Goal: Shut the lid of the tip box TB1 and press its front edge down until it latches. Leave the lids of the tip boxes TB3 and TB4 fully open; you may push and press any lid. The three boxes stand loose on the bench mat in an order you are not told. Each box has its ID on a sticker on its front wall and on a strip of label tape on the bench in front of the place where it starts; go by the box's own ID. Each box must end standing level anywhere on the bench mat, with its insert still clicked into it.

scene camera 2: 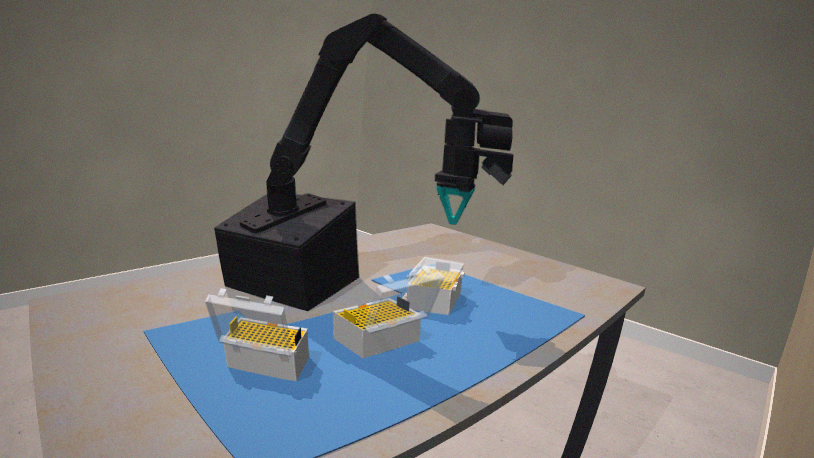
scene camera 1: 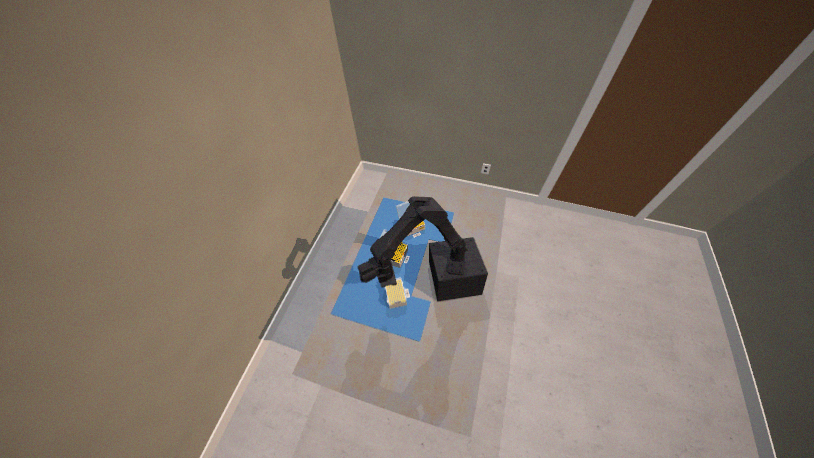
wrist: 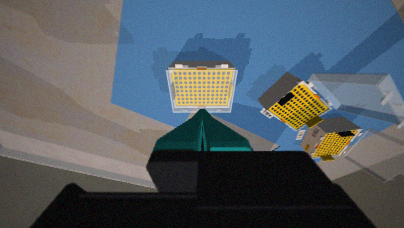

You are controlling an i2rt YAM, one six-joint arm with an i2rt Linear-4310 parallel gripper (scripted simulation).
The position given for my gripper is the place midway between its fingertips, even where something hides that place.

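My gripper (scene camera 2: 452, 224), (wrist: 202, 113), visible. Tip box lid (scene camera 2: 238, 322). Tip box lid (scene camera 2: 402, 302). Tip box lid (scene camera 2: 451, 270). Blue bench mat (scene camera 2: 339, 397), (scene camera 1: 365, 303), (wrist: 263, 48).
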